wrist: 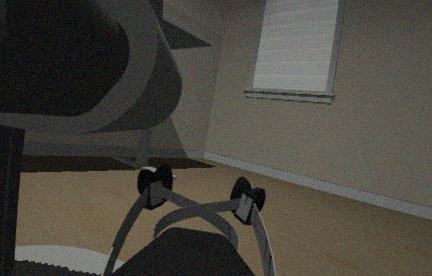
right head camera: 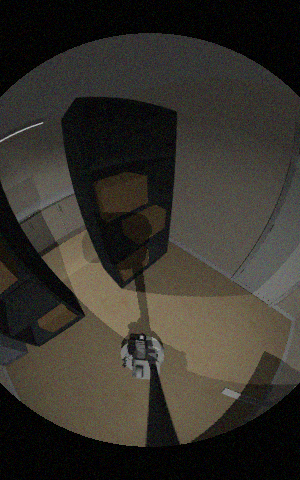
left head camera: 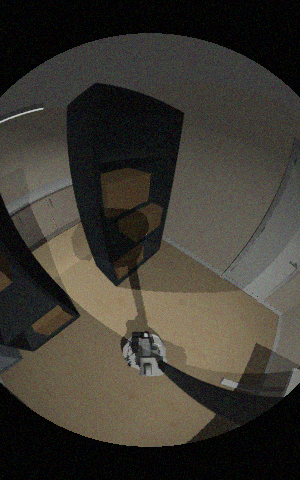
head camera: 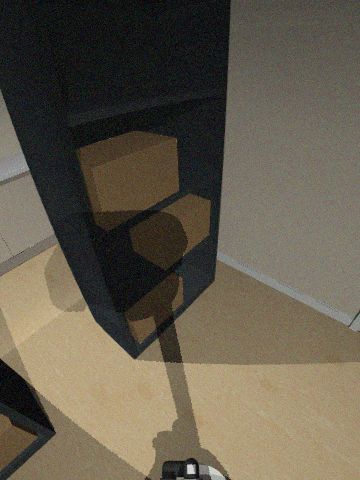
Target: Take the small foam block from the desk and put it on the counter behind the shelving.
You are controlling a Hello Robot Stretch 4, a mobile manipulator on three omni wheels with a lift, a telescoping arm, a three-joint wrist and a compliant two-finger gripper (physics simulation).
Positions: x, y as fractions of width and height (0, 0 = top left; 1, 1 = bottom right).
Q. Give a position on a grey counter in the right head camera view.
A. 0.17, 0.46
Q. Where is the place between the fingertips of my gripper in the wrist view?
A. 0.47, 0.67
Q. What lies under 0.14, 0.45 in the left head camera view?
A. A grey counter.
